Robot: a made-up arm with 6 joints.
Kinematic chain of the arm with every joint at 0, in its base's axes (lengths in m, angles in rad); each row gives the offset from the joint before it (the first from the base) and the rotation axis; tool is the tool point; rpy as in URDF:
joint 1: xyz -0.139 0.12 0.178 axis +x
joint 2: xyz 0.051 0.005 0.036 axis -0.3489 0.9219 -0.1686
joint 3: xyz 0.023 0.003 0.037 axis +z
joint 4: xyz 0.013 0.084 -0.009 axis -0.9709 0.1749 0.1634
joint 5: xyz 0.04 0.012 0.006 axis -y
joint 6: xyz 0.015 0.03 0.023 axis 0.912 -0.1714 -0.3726
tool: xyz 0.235 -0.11 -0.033 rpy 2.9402 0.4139 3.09
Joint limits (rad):
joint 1: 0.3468..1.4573
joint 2: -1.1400..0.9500
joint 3: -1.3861..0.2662
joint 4: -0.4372..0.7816
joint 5: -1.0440..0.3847
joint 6: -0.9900..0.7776
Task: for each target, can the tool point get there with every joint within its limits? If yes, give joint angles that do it. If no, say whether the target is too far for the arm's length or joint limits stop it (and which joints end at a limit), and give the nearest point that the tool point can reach.
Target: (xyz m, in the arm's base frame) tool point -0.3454 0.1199 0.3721
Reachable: no: joint limits stop it (at a limit: joint 1, joint 2, joint 3, joint 4, joint 5, joint 6) | nearest point -0.2071 -0.0067 0.2244 | short by 0.239 m
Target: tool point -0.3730 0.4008 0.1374
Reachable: no: joint limits stop it (at a limit: joint 2, joint 3, joint 4, joint 5, joint 6) | nearest point -0.1722 0.3310 0.1475 | short by 0.213 m
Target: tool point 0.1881 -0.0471 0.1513
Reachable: yes | joints 1.0926 -0.5151 -0.4673 0.4400 -0.1686 0.1642
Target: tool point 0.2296 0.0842 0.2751
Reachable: yes | joints 0.6021 -0.4236 -0.1106 0.3580 -0.4079 -0.3827
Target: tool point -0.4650 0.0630 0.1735
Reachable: no: joint limits stop it (at a limit: joint 1, joint 2, joint 3, joint 5, joint 6) | nearest point -0.2259 0.0031 0.1507 | short by 0.248 m
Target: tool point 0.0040 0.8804 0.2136
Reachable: no: too far | nearest point -0.0245 0.4286 0.1924 | short by 0.453 m
